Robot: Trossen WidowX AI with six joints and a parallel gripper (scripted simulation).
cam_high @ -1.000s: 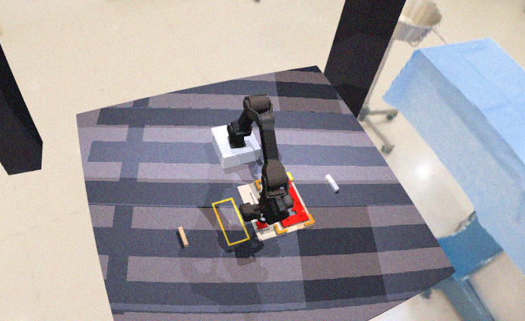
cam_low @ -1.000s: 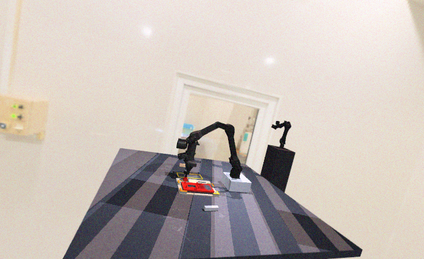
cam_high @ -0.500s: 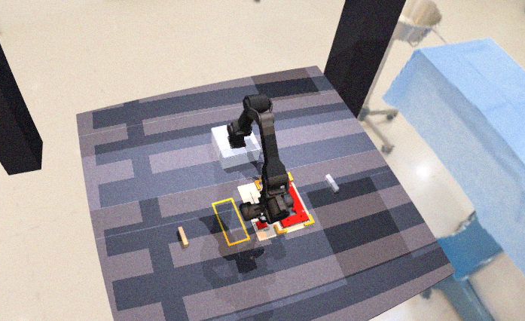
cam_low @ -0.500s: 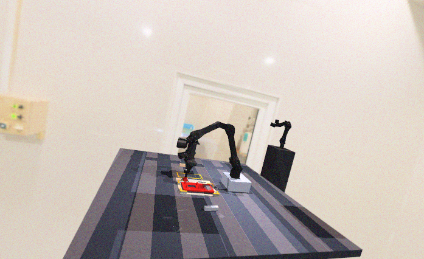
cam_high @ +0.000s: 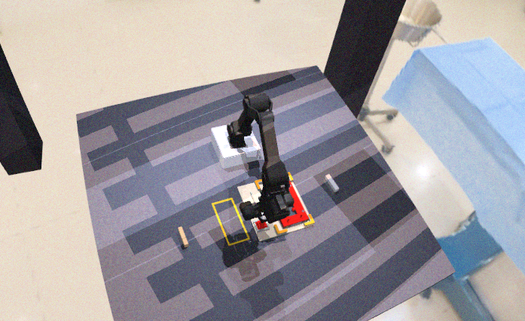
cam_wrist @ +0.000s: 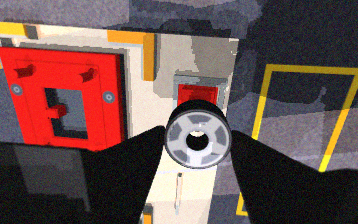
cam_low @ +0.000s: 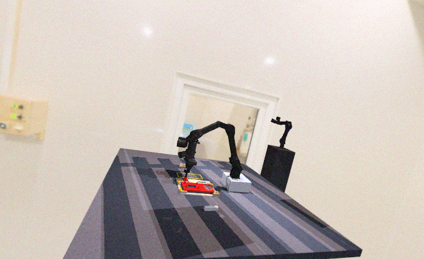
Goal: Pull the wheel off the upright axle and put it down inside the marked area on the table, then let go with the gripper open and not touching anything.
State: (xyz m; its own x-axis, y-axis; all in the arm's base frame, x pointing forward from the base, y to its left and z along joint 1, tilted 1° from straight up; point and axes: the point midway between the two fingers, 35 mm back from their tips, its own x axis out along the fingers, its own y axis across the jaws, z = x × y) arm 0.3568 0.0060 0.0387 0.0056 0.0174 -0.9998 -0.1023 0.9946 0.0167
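My gripper tip is now 4 cm above the upright axle. Round my gripper tip: small wooden block (1 cm behind, 30 cm to the right, 6 cm below); then wheel (right at my gripper tip); then small white block (11 cm behind, 35 cm to the left, 7 cm below).
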